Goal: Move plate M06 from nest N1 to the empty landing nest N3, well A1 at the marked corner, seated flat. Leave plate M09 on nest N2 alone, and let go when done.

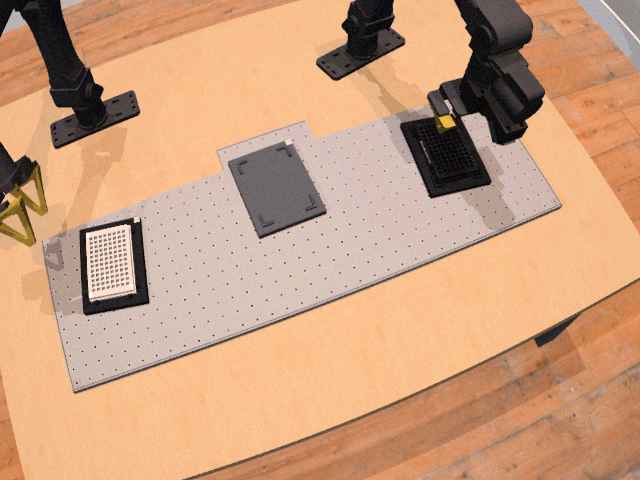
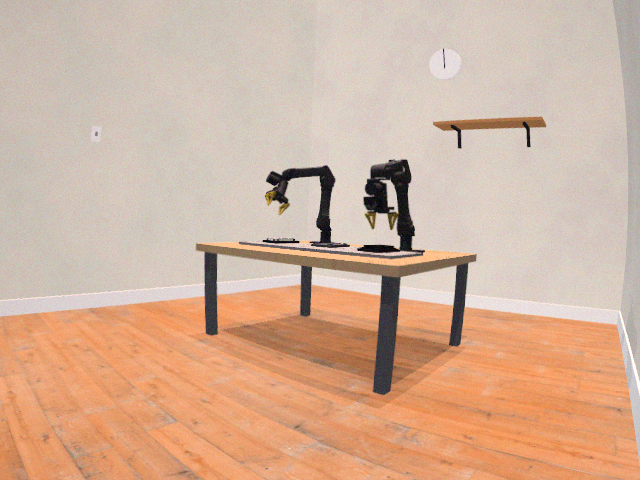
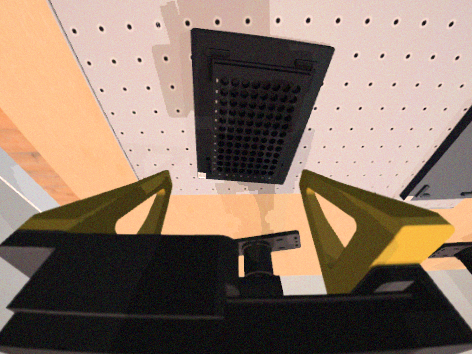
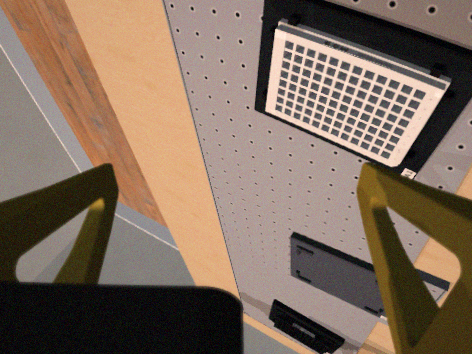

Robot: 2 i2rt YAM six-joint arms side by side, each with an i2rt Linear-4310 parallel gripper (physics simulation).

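Observation:
The black well plate M06 (image 1: 447, 149) (image 3: 256, 120) lies on the black nest N1 (image 1: 434, 189) (image 3: 202, 125); whether it sits fully flat is unclear. The landing nest N3 (image 1: 276, 188) (image 4: 335, 275) is a bare dark grey plate with corner brackets and a white mark at one corner. The white plate M09 (image 1: 110, 262) (image 4: 350, 95) lies on the black nest N2 (image 1: 142, 279) (image 4: 261, 95). My left gripper (image 1: 445, 122) (image 2: 382, 228) (image 3: 235, 177) is open and empty above M06. My right gripper (image 1: 37, 227) (image 2: 275, 208) (image 4: 237, 176) is open and empty, raised near N2.
A perforated grey board (image 1: 217, 289) lies under the nests on the wooden table (image 1: 361, 392) (image 2: 310, 260). The arm bases (image 1: 330, 67) (image 1: 64, 134) stand behind the board. A wall shelf (image 2: 488, 123) hangs well above and behind the table.

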